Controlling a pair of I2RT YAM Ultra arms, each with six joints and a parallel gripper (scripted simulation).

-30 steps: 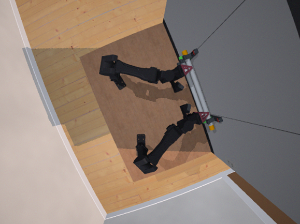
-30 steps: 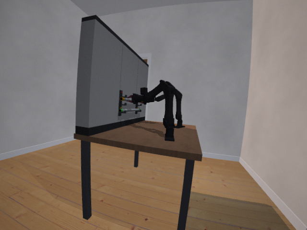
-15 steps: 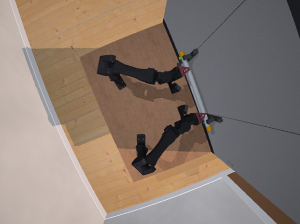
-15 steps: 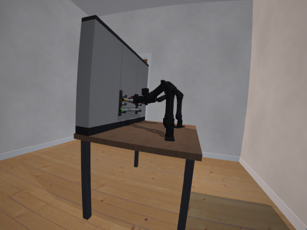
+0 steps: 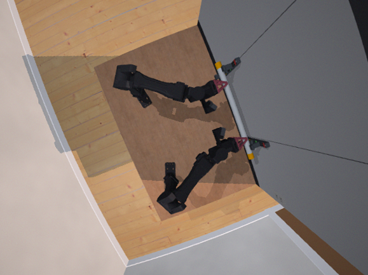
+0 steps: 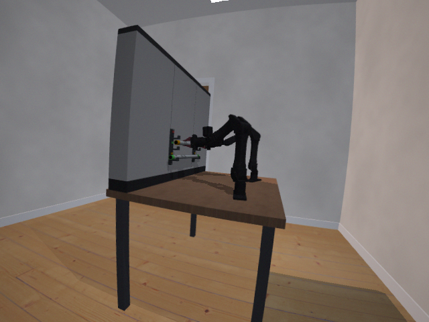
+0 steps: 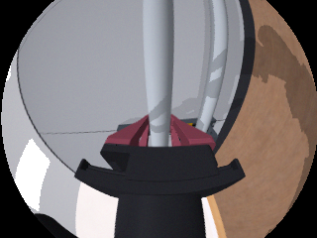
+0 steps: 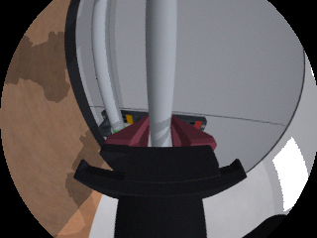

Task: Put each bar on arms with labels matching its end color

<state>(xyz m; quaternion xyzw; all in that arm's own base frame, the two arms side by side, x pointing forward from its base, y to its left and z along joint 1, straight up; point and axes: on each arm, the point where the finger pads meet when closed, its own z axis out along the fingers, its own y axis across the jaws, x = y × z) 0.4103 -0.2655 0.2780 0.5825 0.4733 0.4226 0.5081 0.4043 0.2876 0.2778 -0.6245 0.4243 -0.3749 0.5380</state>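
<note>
The metal bar is 150 mm to the left of my right hand. From my right hand the other things lie so: green-ended bar (30 mm ahead, 160 mm to the left, 100 mm below); then grey wall panel (130 mm ahead, 180 mm to the left, 150 mm above).
Right now my left hand is 15 cm to the left of the metal bar and 1 cm short of it. Also, from my left hand: green-ended bar: 13 cm to the right, 10 cm below, 5 cm ahead; then grey wall panel: 15 cm above, 14 cm ahead, 12 cm to the right.
</note>
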